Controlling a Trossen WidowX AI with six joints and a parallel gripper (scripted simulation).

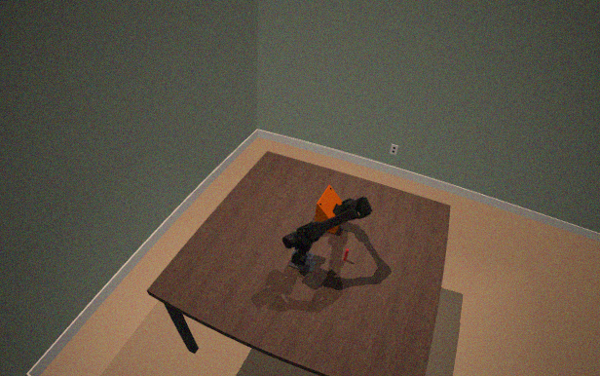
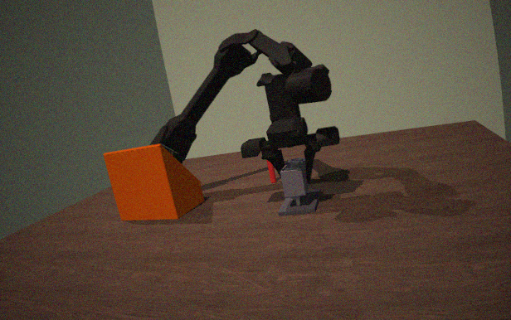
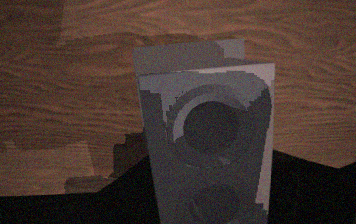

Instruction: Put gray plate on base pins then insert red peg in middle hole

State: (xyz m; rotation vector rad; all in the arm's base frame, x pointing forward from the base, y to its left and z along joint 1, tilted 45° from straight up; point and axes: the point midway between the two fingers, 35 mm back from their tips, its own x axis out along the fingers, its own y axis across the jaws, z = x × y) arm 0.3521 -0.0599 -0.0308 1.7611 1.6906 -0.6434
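The red peg lies 19 cm to the left of my gripper tip and 11 cm behind it. Round my gripper tip: gray plate: 3 cm above.
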